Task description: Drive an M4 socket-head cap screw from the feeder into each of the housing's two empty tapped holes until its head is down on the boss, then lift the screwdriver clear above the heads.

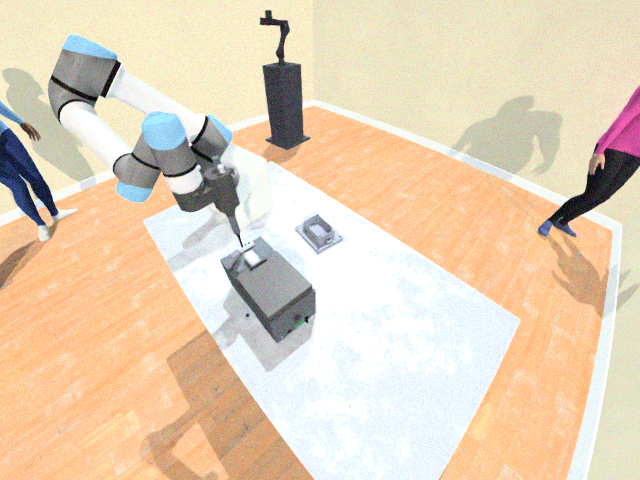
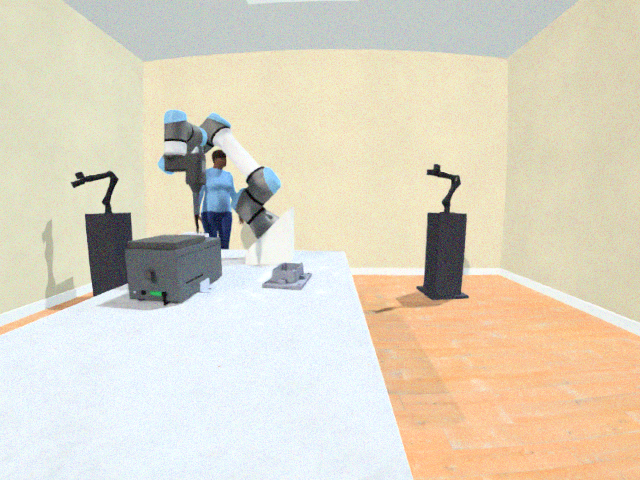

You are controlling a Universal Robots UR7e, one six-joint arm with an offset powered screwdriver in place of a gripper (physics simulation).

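My screwdriver (image 1: pixel 240 244) (image 2: pixel 197 230) points straight down, its tip at the pick-up end of the screw feeder (image 1: pixel 273 284) (image 2: pixel 175 268). The tip is at or just above the small white strip (image 1: pixel 247 246) there; whether it touches, and whether a screw is on the bit, is too small to tell. The feeder is a dark grey box with a green light on its front. The grey housing (image 1: pixel 318 230) (image 2: pixel 287 272) stands on its flat plate, apart from the feeder and the screwdriver. Its tapped holes and any screw heads are too small to make out.
The feeder and housing stand on a white table (image 1: pixel 392 330) (image 2: pixel 217 382). The white arm mount (image 2: pixel 273 242) is behind them. Dark pedestals (image 1: pixel 284 103) (image 2: pixel 445 253) (image 2: pixel 108 248) carry small arms. A person in blue (image 1: pixel 23 165) (image 2: pixel 218 191) and one in pink (image 1: pixel 620 134) stand off the table.
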